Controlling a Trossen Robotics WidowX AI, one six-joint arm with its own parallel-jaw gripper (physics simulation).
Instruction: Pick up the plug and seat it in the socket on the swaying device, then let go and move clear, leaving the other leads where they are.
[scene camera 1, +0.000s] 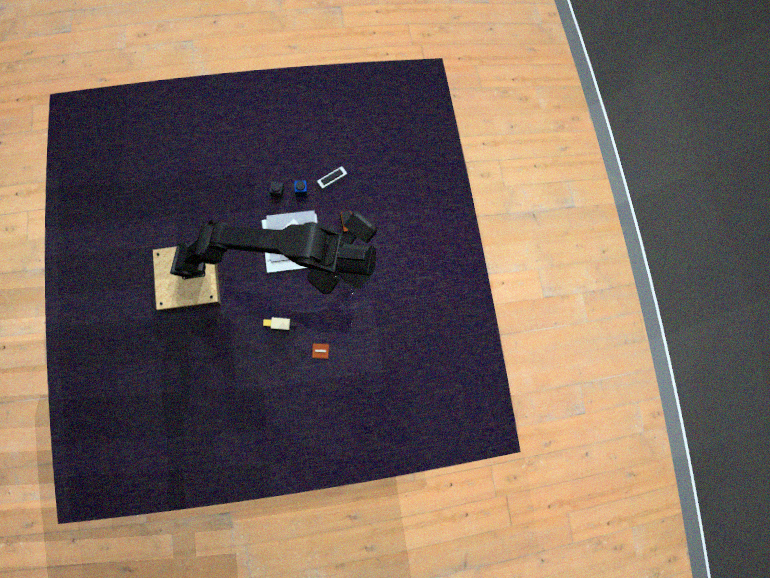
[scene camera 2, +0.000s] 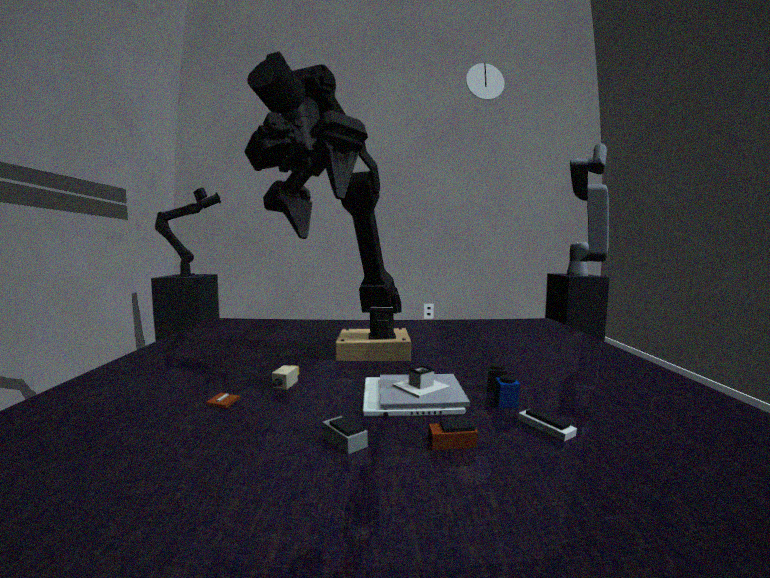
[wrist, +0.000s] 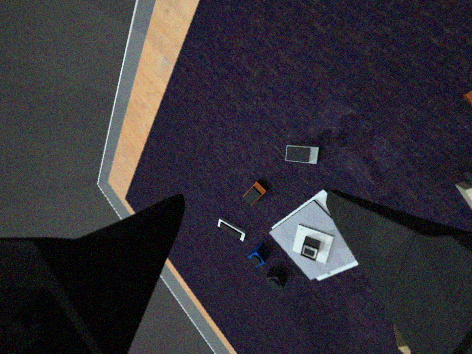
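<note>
A cream plug (scene camera 1: 280, 323) (scene camera 2: 285, 377) with a yellow end lies on the dark mat; part of it shows at the right edge of the wrist view (wrist: 467, 192). The device (scene camera 2: 388, 396) (wrist: 291, 243) is a stack of pale and grey slabs. A white plate on top bears a small grey socket block (scene camera 2: 421, 377) (wrist: 310, 248) with a dark opening. The arm partly covers the device in scene camera 1. My gripper (scene camera 2: 322, 216) (wrist: 254, 198) is open and empty, high above the mat. In the wrist view its right finger covers one corner of the device.
Near the device lie a grey block (scene camera 2: 345, 433) (wrist: 301, 154), an orange block (scene camera 2: 453, 435) (wrist: 255, 193), a white bar (scene camera 1: 332, 177) (wrist: 231, 229), a blue block (scene camera 1: 301, 187) (scene camera 2: 508, 393) and a black block (scene camera 1: 276, 189) (wrist: 277, 275). A flat orange tile (scene camera 1: 320, 356) lies beyond the plug.
</note>
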